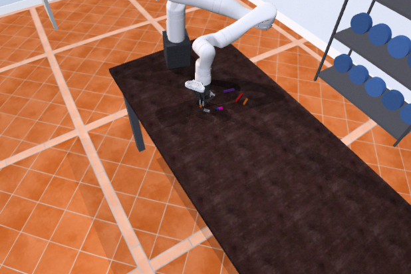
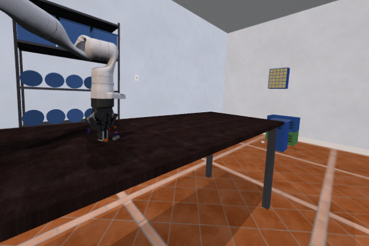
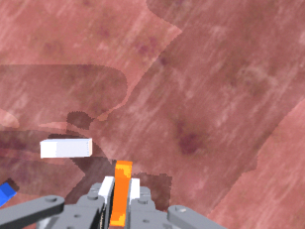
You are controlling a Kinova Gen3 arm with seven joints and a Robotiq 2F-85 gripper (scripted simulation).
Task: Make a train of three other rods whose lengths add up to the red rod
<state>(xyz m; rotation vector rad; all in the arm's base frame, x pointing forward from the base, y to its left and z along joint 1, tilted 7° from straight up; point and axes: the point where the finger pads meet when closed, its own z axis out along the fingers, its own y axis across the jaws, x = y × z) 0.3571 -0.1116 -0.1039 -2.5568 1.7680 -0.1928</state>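
Now: hand 4 cm short of the grey rod, 1 cm to the left of it and 2 cm above it. The rest, counted from my hand: purple rod 1 cm ahead, 17 cm to the left, 2 cm below; blue rod 7 cm ahead, 3 cm to the left, 2 cm below; magenta rod 8 cm ahead, 5 cm to the left, 2 cm below.
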